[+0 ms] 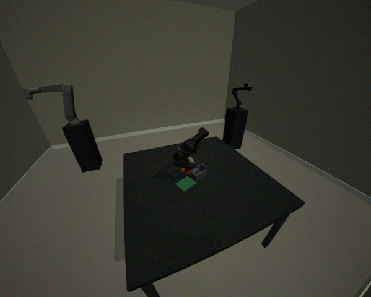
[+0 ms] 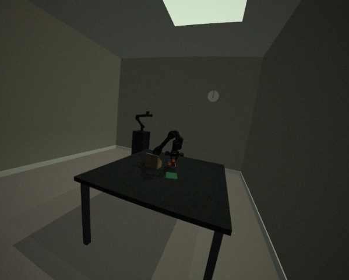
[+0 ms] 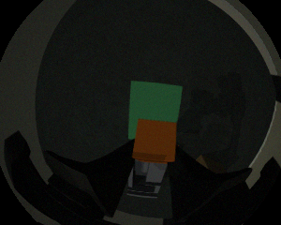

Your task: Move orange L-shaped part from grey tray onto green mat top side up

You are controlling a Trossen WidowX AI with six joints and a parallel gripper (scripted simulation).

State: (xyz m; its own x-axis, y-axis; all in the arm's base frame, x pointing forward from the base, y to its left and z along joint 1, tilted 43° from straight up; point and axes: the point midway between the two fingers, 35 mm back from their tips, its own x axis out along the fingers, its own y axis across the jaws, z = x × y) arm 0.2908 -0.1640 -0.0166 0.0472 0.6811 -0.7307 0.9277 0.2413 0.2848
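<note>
The green mat is 1 cm behind my gripper tip, 1 cm to the left of it and 17 cm below it. Round my gripper tip: orange L-shaped part: 3 cm behind, 2 cm to the left, 3 cm below.
</note>
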